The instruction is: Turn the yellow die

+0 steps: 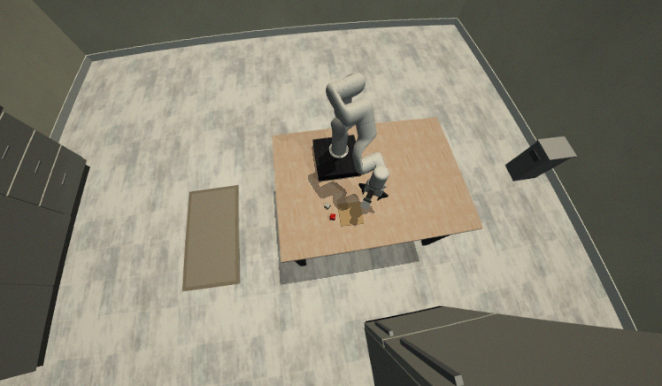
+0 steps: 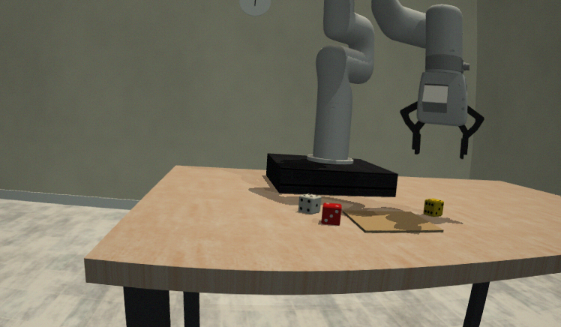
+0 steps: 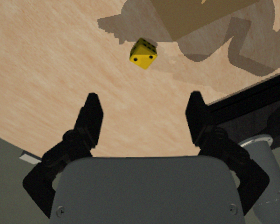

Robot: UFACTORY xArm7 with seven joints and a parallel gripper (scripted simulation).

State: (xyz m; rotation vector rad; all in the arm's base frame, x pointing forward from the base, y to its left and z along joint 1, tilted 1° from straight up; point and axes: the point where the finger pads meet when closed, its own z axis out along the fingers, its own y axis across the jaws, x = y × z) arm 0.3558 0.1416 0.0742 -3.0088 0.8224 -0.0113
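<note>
Right now the yellow die is 11 cm below my hand. The rest, counted from my hand: white die (25 cm to the right, 11 cm below); then red die (23 cm to the right, 11 cm below, 8 cm ahead); then tan mat (12 cm below, 11 cm to the right, 6 cm ahead).
</note>
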